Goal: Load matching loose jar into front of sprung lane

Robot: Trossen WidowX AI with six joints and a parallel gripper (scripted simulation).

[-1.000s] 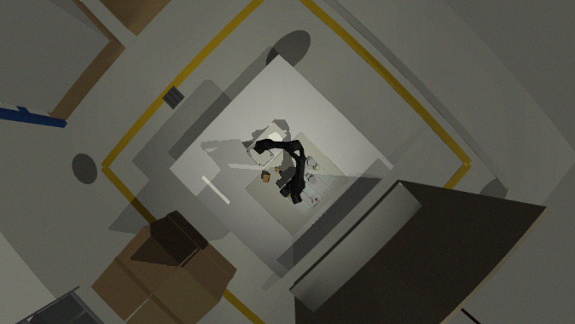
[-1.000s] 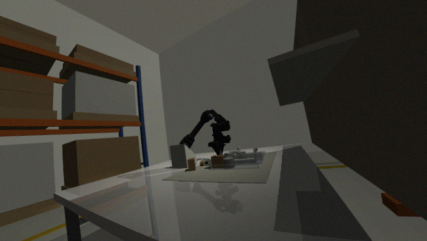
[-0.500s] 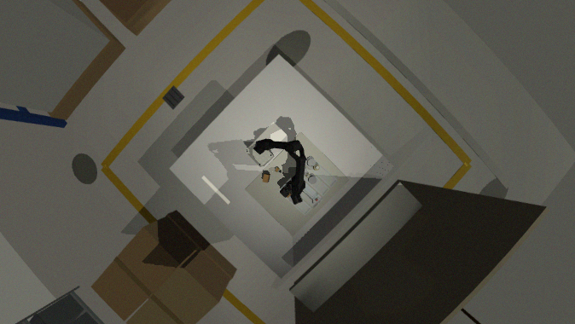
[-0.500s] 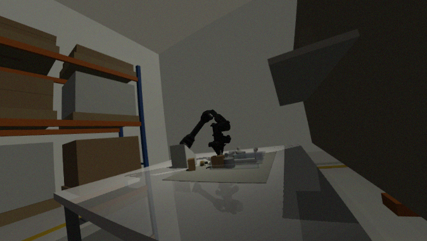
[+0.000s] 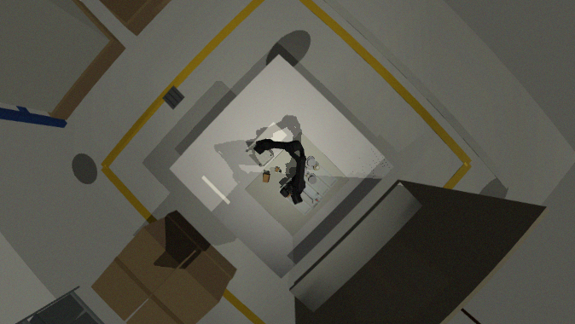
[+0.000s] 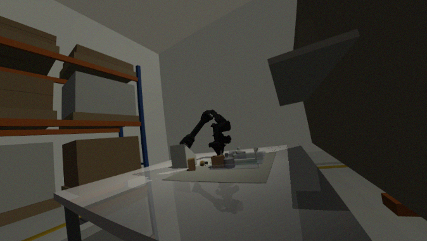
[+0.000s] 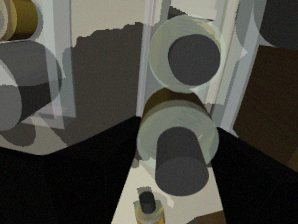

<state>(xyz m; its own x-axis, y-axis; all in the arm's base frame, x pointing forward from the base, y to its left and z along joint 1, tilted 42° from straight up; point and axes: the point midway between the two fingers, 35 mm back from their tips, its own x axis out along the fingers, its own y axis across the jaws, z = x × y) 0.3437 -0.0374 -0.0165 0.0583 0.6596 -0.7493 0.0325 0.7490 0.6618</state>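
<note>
Now: gripper tip 14 cm past the amber bottle, 1 cm to the right of it and 4 cm above it. Round my gripper tip: brown box (17 cm behind, 10 cm to the right, 2 cm below).
</note>
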